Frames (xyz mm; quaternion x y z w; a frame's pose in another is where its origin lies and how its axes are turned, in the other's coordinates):
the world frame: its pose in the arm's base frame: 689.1 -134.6 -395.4 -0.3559 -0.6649 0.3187 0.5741
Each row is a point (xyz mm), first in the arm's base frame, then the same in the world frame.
Working: the arm's base frame: its pose in the world frame: 385.4 -330.0 626.0 0.3559 0.6649 -0.3187 0.5741

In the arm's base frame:
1: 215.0 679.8 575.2
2: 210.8 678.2 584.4
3: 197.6 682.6 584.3
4: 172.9 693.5 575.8
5: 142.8 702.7 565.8
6: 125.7 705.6 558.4
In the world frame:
1: 1245.8 -416.3 323.6
2: 1249.8 -425.3 326.5
3: 1254.6 -424.2 339.6
4: 1261.3 -413.9 365.0
5: 1266.3 -403.8 396.1
6: 1266.2 -397.9 414.0

